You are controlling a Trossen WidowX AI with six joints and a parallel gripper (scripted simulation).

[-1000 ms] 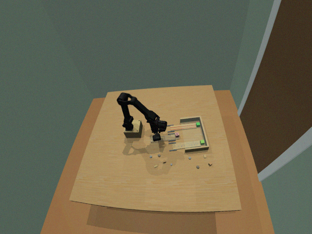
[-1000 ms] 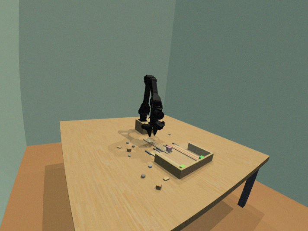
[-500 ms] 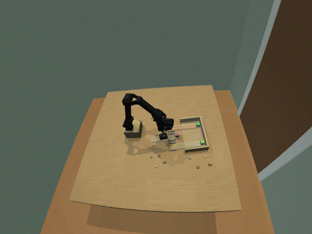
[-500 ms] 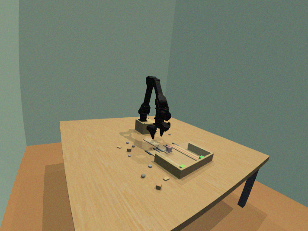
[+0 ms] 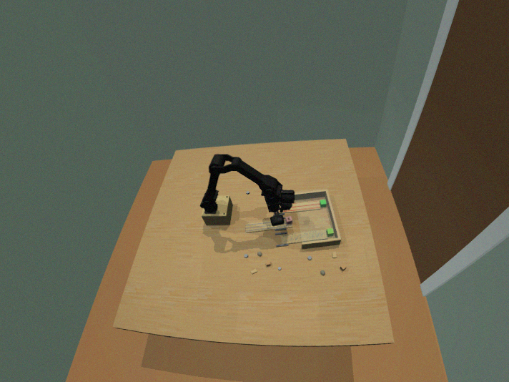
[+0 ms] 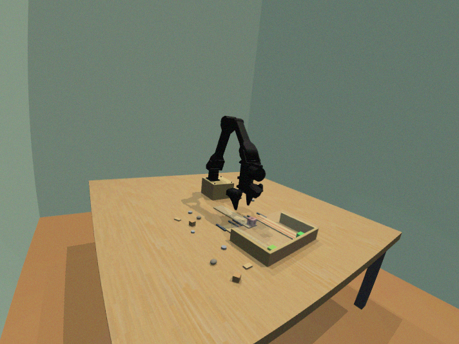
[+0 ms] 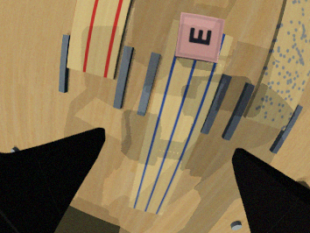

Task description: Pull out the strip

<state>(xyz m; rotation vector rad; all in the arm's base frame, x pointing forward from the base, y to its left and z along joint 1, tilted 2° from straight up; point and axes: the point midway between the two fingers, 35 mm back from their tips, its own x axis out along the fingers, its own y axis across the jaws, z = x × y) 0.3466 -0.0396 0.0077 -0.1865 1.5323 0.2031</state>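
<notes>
Now: gripper tip 70 mm short of the pink labelled cube, 40 mm above it and 10 mm to the right of it.
</notes>
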